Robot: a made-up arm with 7 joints. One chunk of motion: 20 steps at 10 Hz.
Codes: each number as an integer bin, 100 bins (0 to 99) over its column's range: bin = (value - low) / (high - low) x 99, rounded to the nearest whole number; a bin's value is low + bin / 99 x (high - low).
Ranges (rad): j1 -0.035..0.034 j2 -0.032..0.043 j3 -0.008..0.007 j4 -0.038..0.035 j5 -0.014..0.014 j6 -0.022..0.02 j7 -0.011..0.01
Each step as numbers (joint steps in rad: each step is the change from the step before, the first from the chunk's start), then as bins.
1 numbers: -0.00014 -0.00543 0.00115 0.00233 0.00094 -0.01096 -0.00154
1 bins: 50 35 60 55 53 26 45
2 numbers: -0.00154 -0.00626 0.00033 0.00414 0.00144 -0.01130 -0.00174
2 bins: 48 34 55 57 55 25 44
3 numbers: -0.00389 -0.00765 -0.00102 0.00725 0.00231 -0.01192 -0.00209
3 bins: 45 32 46 61 58 24 42
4 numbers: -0.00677 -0.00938 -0.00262 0.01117 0.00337 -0.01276 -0.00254
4 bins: 41 30 36 67 61 22 40
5 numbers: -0.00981 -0.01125 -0.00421 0.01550 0.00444 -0.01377 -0.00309
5 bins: 36 27 25 73 65 19 37
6 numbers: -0.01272 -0.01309 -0.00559 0.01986 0.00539 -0.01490 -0.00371
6 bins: 32 25 16 78 69 17 34
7 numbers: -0.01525 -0.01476 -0.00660 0.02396 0.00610 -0.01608 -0.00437
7 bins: 28 23 9 84 71 14 31
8 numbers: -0.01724 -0.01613 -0.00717 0.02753 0.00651 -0.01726 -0.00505
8 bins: 25 21 5 89 73 11 28
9 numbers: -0.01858 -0.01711 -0.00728 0.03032 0.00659 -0.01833 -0.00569
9 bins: 24 20 5 93 73 9 25
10 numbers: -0.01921 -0.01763 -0.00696 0.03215 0.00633 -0.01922 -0.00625
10 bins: 23 19 7 95 72 7 22
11 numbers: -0.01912 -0.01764 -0.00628 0.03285 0.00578 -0.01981 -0.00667
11 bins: 23 19 11 96 70 5 20
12 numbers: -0.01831 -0.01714 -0.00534 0.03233 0.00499 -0.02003 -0.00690
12 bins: 24 20 18 95 67 5 19
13 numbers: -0.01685 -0.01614 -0.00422 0.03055 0.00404 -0.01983 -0.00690
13 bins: 26 21 25 93 64 5 19
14 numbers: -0.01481 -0.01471 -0.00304 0.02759 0.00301 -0.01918 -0.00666
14 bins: 29 23 33 89 60 7 20
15 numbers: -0.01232 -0.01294 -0.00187 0.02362 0.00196 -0.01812 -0.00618
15 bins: 33 25 40 84 56 9 23
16 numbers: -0.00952 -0.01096 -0.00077 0.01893 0.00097 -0.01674 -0.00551
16 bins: 37 28 48 77 53 12 26
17 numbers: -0.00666 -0.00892 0.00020 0.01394 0.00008 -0.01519 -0.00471
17 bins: 41 30 54 70 50 16 30
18 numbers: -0.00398 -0.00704 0.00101 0.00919 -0.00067 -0.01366 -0.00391
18 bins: 45 33 59 64 47 20 33
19 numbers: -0.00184 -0.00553 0.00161 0.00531 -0.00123 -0.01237 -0.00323
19 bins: 48 35 63 59 45 23 37
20 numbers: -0.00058 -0.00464 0.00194 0.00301 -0.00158 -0.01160 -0.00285
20 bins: 49 36 66 56 44 25 38
